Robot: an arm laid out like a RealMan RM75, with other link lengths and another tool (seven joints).
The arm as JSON. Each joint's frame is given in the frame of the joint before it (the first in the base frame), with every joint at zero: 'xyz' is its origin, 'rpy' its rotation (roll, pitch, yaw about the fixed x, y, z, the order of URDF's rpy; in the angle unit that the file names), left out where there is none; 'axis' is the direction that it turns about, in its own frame. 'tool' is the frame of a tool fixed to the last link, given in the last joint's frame.
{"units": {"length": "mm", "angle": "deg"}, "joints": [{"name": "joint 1", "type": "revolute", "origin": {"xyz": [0.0, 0.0, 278.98]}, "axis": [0.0, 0.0, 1.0]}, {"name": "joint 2", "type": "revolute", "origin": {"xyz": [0.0, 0.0, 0.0]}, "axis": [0.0, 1.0, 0.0]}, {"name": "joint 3", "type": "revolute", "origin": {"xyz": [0.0, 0.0, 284.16]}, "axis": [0.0, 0.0, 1.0]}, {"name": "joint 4", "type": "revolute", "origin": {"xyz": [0.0, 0.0, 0.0]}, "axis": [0.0, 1.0, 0.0]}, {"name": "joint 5", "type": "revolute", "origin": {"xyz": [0.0, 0.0, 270.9]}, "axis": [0.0, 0.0, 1.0]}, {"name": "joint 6", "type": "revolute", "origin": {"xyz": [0.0, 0.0, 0.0]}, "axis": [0.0, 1.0, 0.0]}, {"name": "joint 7", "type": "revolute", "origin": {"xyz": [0.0, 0.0, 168.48]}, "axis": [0.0, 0.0, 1.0]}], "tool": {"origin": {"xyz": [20.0, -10.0, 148.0], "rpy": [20.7, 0.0, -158.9]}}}
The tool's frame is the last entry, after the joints.
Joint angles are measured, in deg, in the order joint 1, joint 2, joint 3, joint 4, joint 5, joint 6, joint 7. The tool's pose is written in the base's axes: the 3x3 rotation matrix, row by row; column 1 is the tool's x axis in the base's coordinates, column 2 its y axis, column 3 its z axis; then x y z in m. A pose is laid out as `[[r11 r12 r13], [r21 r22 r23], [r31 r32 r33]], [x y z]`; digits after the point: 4 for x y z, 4 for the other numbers.
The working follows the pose.
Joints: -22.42 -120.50 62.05 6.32 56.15 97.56 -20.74
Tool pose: [[-0.6932 0.1021 0.7134], [0.5185 0.7582 0.3953], [-0.5006 0.6439 -0.5786]], [-0.2068 0.4124 -0.0682]
Where each joint sits with the arm in this pose, in the base's axes (m; each line is computed from the numbers above, not from the rounded line before):
joint 1: 0.0000 0.0000 0.2790
joint 2: 0.0000 0.0000 0.2790
joint 3: -0.2263 0.0934 0.1348
joint 4: -0.2263 0.0934 0.1348
joint 5: -0.4373 0.2089 0.0101
joint 6: -0.4373 0.2089 0.0101
joint 7: -0.3188 0.3164 -0.0427
the tool: -0.2068 0.4124 -0.0682

